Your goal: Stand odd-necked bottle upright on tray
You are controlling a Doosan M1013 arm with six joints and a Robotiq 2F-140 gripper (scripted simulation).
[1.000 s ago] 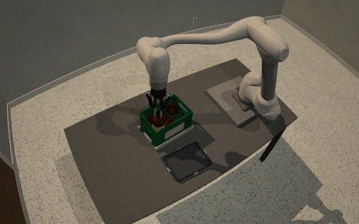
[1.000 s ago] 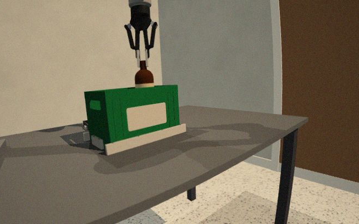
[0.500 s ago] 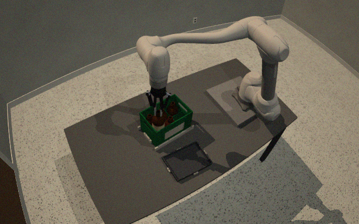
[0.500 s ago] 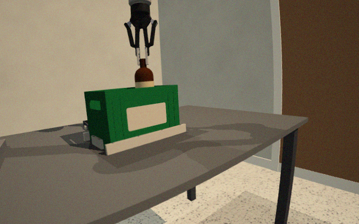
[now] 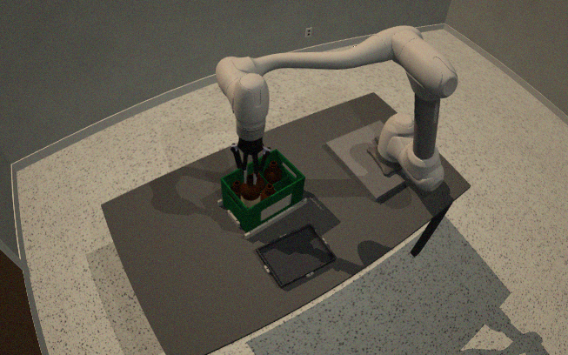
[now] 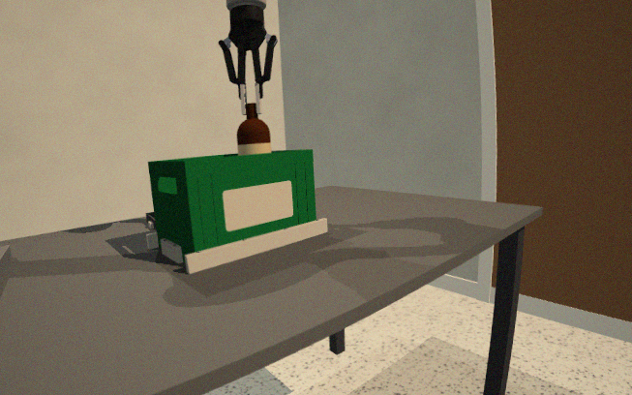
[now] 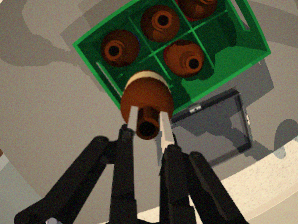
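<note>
Now: hand 90 mm above the bottle. Also, from my hand: crate (210 mm below, 70 mm behind, 60 mm to the right); black tray (280 mm below, 220 mm to the left, 100 mm behind).
</note>
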